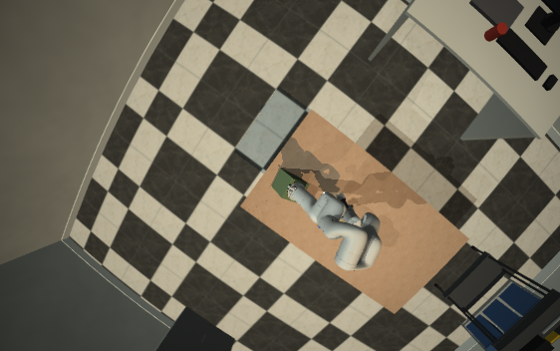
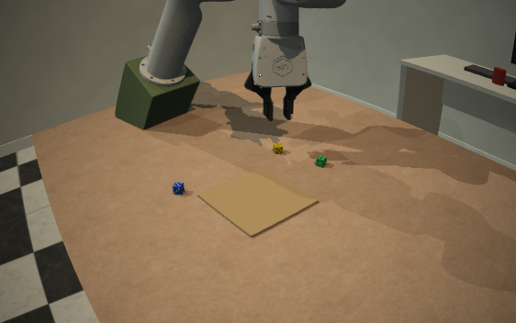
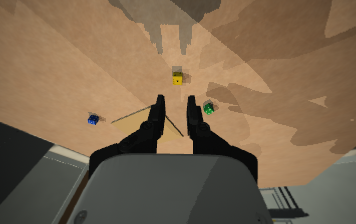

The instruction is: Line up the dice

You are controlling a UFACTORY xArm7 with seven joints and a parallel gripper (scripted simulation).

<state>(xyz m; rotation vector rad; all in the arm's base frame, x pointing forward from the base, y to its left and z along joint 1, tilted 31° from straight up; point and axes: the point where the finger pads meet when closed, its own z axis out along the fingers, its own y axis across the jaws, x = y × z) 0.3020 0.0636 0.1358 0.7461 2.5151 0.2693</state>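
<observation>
Now: the yellow die 9 cm below my hand. Round my hand: tan mat 10 cm ahead, 15 cm to the right, 9 cm below; then blue die 1 cm behind, 23 cm to the right, 9 cm below; then green die 10 cm ahead, 2 cm to the left, 9 cm below.
</observation>
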